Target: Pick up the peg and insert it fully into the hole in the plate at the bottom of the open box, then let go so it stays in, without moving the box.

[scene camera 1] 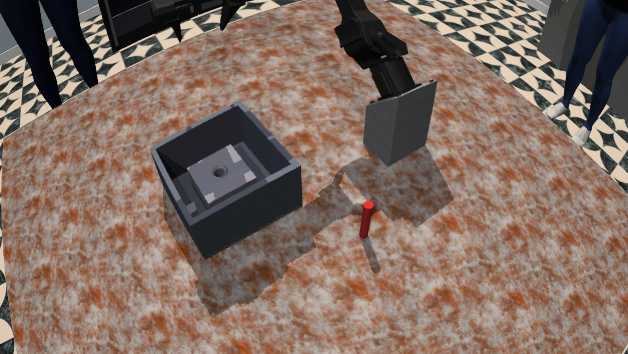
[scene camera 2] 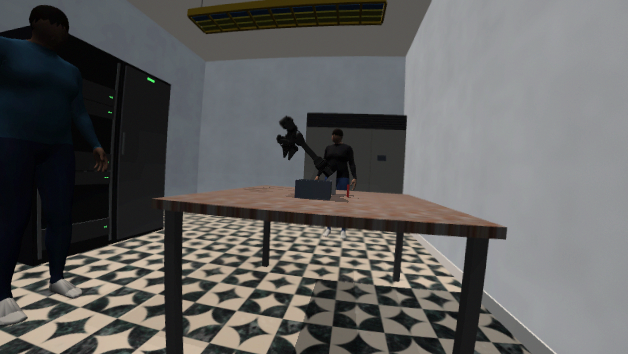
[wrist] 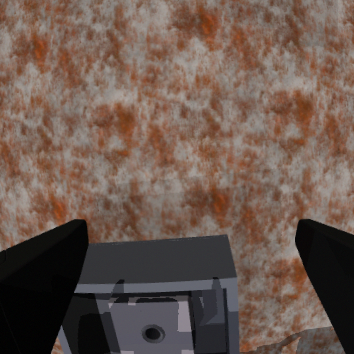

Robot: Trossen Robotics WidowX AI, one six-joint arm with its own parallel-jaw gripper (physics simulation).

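Frame: origin at the arm's base, x ahead, y left, z up, level; centimetres.
Where they show: gripper, fingertip midpoint: [scene camera 1: 200, 35] [scene camera 2: 286, 158] [wrist: 194, 231]; arm's base, origin of the base link: [scene camera 1: 400, 92] [scene camera 2: 330, 175].
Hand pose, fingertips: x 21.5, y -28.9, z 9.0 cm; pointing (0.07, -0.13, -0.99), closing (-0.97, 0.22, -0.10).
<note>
Each offset is from my fingertips to the top centre of the thing. "pt": to the spot under its first point. Level surfaces: height alone.
The red peg @(dz -13.7, dx -3.2, dy +39.1 cm) [scene camera 1: 366, 220] [scene camera 2: 348, 191] stands upright on the table, right of the box and apart from it; it does not show in the wrist view. The open dark grey box @(dz -11.9, dx +8.7, dy +18.1 cm) [scene camera 1: 255, 210] [scene camera 2: 313, 190] [wrist: 160, 262] sits on the table. On its floor lies a light grey plate @(dz -15.6, dx +8.7, dy +18.1 cm) [scene camera 1: 202, 180] [wrist: 172, 317] with a round, empty hole @(pt dz -16.7, dx +8.2, dy +17.3 cm) [scene camera 1: 220, 171] [wrist: 153, 333]. My gripper [scene camera 1: 201, 34] [scene camera 2: 287, 157] [wrist: 194, 231] is open and empty, pointing down high above the table. In the wrist view, the box shows low between and below the fingertips, partly hidden by the left finger.
A grey block [scene camera 1: 397, 130] under the arm's base stands behind the peg and right of the box. The box's walls rise around the plate. The arm's shadow falls on the table @(dz -21.7 cm) [scene camera 1: 450, 295] between box and peg. People stand beyond the table.
</note>
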